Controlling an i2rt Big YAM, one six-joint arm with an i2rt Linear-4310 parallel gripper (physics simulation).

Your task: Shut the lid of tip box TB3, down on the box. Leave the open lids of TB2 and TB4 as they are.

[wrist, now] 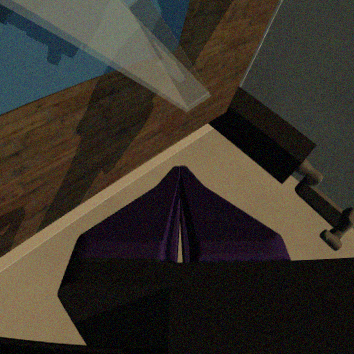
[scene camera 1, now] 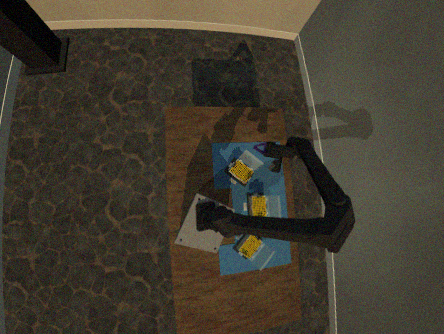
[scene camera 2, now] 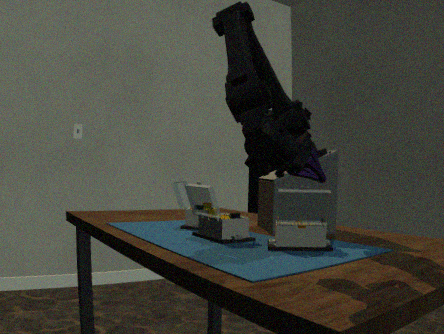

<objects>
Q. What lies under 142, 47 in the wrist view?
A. A clear lid.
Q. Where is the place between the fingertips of my gripper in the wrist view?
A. At 179, 176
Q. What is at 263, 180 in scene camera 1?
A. A blue mat.
</objects>
